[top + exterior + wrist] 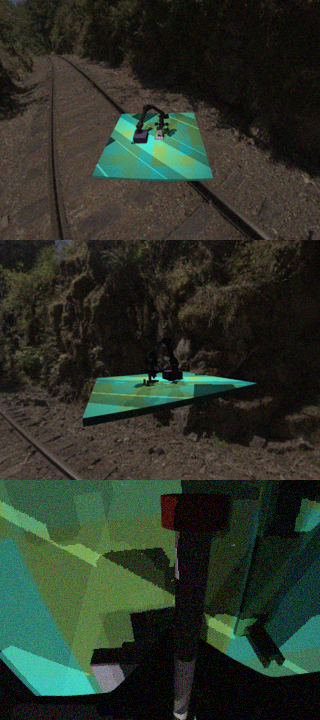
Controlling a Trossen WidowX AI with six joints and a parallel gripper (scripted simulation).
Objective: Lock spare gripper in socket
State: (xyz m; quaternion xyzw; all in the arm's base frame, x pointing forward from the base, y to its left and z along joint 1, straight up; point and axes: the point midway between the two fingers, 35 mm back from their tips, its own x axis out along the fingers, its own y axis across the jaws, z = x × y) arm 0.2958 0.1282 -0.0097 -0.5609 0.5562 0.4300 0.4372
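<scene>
Now: gripper tip 11 cm to the left of the mount and 1 cm past it. Also, from my gripper tip: spare gripper (11 cm to the right, 8 cm above, 1 cm behind).
</scene>
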